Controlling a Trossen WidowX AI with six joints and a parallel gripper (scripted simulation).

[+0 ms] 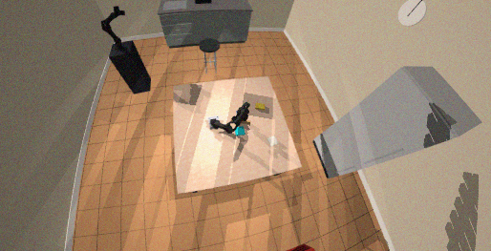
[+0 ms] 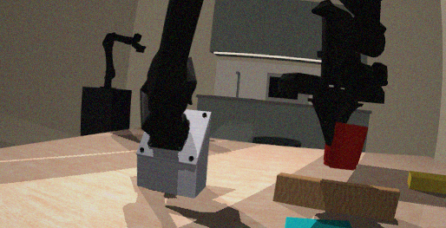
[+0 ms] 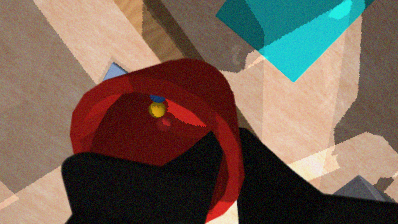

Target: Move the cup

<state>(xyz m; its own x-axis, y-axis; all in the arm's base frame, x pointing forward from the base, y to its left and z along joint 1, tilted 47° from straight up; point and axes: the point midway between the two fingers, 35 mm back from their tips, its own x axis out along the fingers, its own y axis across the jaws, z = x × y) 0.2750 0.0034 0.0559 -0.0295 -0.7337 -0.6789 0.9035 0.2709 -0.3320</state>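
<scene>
Right now the teal pad is 1 cm behind my gripper tip, 9 cm to the right of it and 12 cm below it. Also, from my gripper tip: red cup (3 cm ahead, 1 cm to the left); light blue pad (7 cm ahead, 11 cm to the left, 12 cm below); brown wooden block (3 cm ahead, 1 cm to the left, 10 cm below).
</scene>
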